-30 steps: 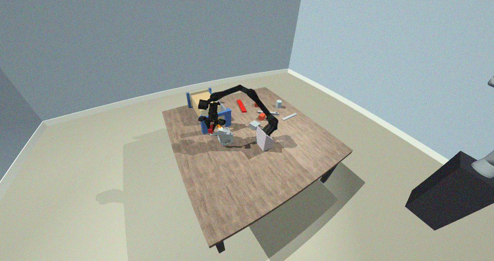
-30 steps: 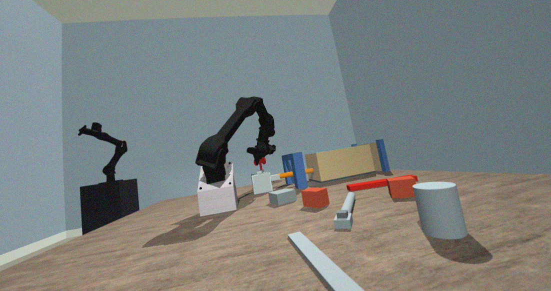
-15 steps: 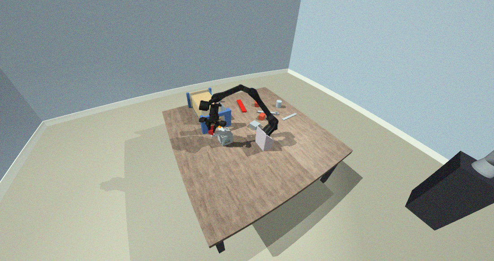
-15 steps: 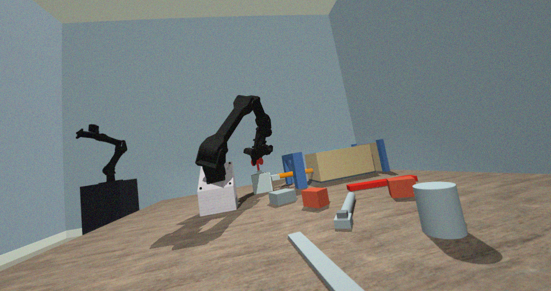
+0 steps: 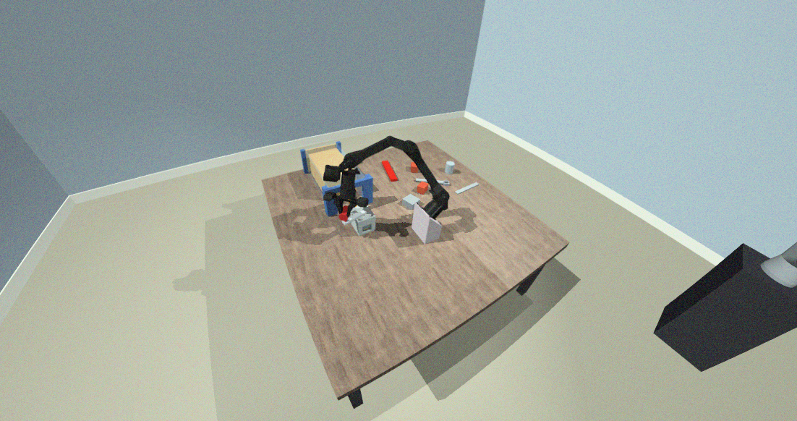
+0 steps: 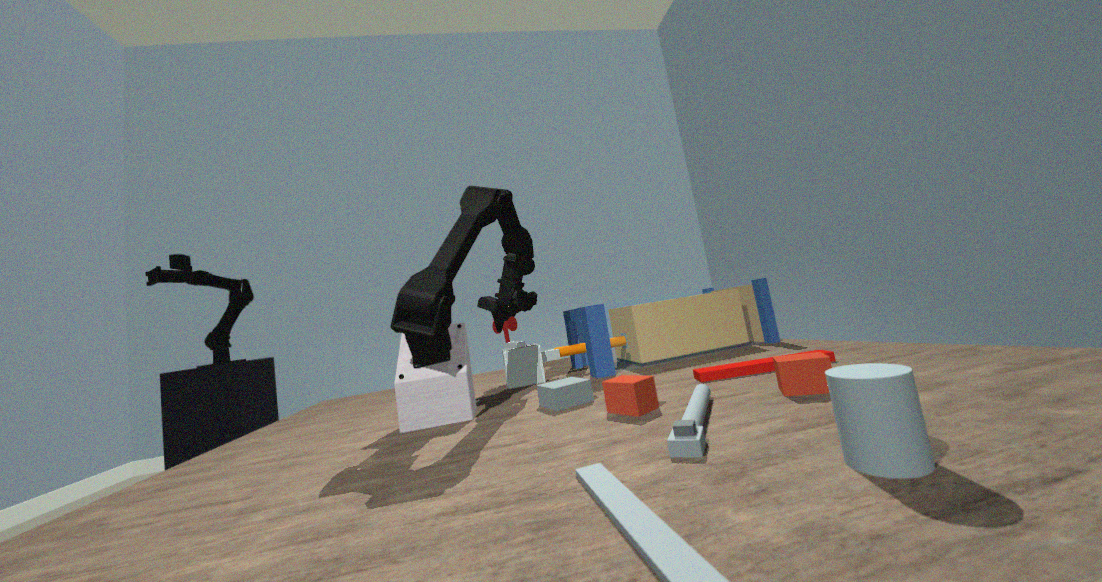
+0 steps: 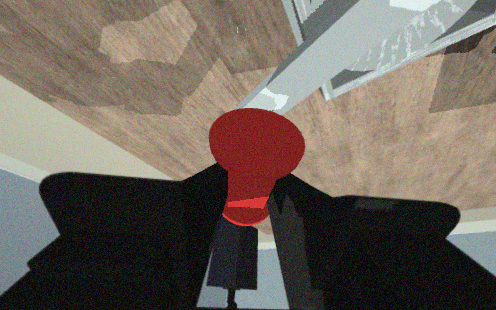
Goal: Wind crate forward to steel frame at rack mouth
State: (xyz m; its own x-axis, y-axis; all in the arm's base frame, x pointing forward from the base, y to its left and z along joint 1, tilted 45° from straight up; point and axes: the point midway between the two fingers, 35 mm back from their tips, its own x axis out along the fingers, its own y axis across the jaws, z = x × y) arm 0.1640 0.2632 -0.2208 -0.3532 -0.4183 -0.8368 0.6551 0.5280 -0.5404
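Now: gripper tip 5 cm to the left of the winch handle, 3 cm above it and 2 cm short of it. Also, from my gripper tip: blue steel frame: 19 cm ahead, 11 cm to the right, 3 cm below; then grey winch: 11 cm to the right, 10 cm below, 2 cm ahead; then red knob: 1 cm to the right, 1 cm ahead.
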